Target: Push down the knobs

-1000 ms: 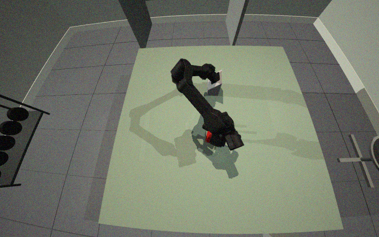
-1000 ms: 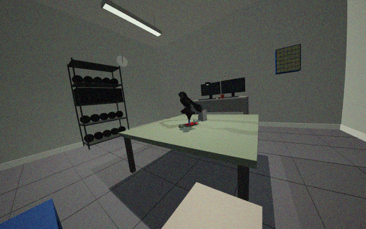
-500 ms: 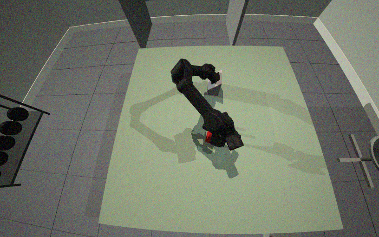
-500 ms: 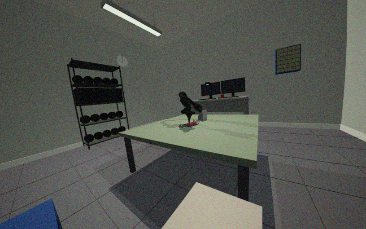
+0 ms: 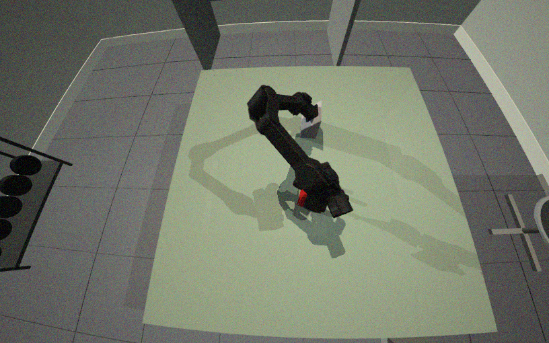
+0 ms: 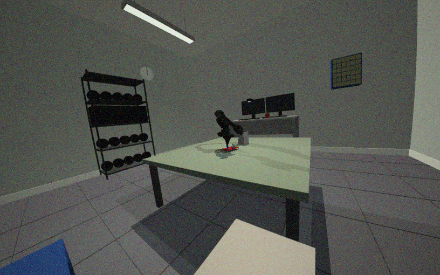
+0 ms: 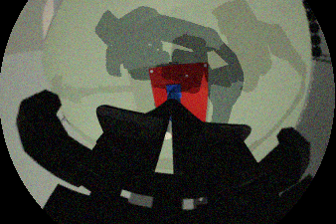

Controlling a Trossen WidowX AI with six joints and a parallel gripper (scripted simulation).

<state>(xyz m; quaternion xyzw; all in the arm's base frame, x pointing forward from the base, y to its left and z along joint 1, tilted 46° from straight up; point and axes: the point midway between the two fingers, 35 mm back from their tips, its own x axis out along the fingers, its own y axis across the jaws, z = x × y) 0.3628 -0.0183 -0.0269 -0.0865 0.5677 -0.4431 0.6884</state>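
Now: the blue knob 2 cm below my gripper tip.
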